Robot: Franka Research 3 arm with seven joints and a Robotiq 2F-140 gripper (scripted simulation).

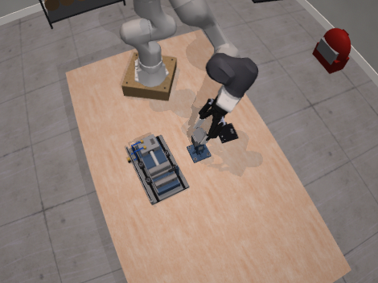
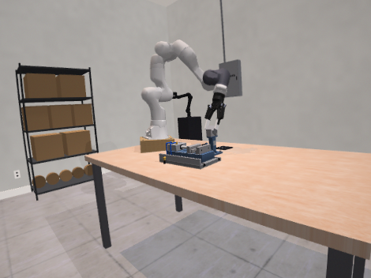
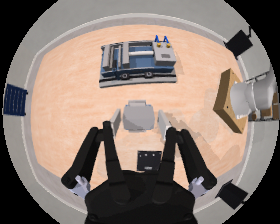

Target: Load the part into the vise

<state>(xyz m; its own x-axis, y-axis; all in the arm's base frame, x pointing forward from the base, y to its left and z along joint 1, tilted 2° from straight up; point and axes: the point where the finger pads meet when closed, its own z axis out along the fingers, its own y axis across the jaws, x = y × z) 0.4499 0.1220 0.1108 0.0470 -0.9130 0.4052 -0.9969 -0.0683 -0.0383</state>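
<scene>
Right now my hand is 3 cm above the part. The rest, counted from my hand: vise 22 cm to the right, 14 cm below, 3 cm ahead; black infeed plate 18 cm below, 16 cm to the left, 5 cm behind.
</scene>
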